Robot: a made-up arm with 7 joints. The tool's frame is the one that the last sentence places.
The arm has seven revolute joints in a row. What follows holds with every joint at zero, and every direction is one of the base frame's. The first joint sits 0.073 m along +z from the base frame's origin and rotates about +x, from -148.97 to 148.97 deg. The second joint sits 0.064 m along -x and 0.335 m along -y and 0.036 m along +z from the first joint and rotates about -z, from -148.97 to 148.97 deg. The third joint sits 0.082 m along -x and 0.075 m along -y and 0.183 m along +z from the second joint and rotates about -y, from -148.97 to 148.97 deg. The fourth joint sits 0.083 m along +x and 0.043 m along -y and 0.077 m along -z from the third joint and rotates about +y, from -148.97 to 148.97 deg. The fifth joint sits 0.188 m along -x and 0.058 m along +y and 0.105 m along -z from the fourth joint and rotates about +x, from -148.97 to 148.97 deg. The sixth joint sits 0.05 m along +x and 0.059 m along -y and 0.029 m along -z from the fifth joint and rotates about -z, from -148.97 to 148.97 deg. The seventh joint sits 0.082 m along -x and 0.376 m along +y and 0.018 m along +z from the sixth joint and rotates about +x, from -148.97 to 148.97 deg. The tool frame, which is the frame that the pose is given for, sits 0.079 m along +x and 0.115 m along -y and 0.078 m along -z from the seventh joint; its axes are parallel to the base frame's.
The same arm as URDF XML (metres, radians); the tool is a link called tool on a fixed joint. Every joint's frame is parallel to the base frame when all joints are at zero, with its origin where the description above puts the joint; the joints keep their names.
<robot name="arm">
  <link name="base"/>
  <link name="link1"/>
  <link name="link2"/>
  <link name="link3"/>
  <link name="link4"/>
  <link name="link5"/>
  <link name="link6"/>
  <link name="link7"/>
  <link name="tool"/>
  <joint name="joint 1" type="revolute">
    <parent link="base"/>
    <child link="link1"/>
    <origin xyz="0 0 0.073" rpy="0 0 0"/>
    <axis xyz="1 0 0"/>
    <limit lower="-2.6" upper="2.6"/>
  </joint>
  <joint name="joint 2" type="revolute">
    <parent link="link1"/>
    <child link="link2"/>
    <origin xyz="-0.064 -0.335 0.036" rpy="0 0 0"/>
    <axis xyz="0 0 -1"/>
    <limit lower="-2.6" upper="2.6"/>
  </joint>
  <joint name="joint 3" type="revolute">
    <parent link="link2"/>
    <child link="link3"/>
    <origin xyz="-0.082 -0.075 0.183" rpy="0 0 0"/>
    <axis xyz="0 -1 0"/>
    <limit lower="-2.6" upper="2.6"/>
  </joint>
  <joint name="joint 4" type="revolute">
    <parent link="link3"/>
    <child link="link4"/>
    <origin xyz="0.083 -0.043 -0.077" rpy="0 0 0"/>
    <axis xyz="0 1 0"/>
    <limit lower="-2.6" upper="2.6"/>
  </joint>
  <joint name="joint 5" type="revolute">
    <parent link="link4"/>
    <child link="link5"/>
    <origin xyz="-0.188 0.058 -0.105" rpy="0 0 0"/>
    <axis xyz="1 0 0"/>
    <limit lower="-2.6" upper="2.6"/>
  </joint>
  <joint name="joint 6" type="revolute">
    <parent link="link5"/>
    <child link="link6"/>
    <origin xyz="0.05 -0.059 -0.029" rpy="0 0 0"/>
    <axis xyz="0 0 -1"/>
    <limit lower="-2.6" upper="2.6"/>
  </joint>
  <joint name="joint 7" type="revolute">
    <parent link="link6"/>
    <child link="link7"/>
    <origin xyz="-0.082 0.376 0.018" rpy="0 0 0"/>
    <axis xyz="1 0 0"/>
    <limit lower="-2.6" upper="2.6"/>
  </joint>
  <joint name="tool_fixed" type="fixed">
    <parent link="link7"/>
    <child link="tool"/>
    <origin xyz="0.079 -0.115 -0.078" rpy="0 0 0"/>
  </joint>
</robot>

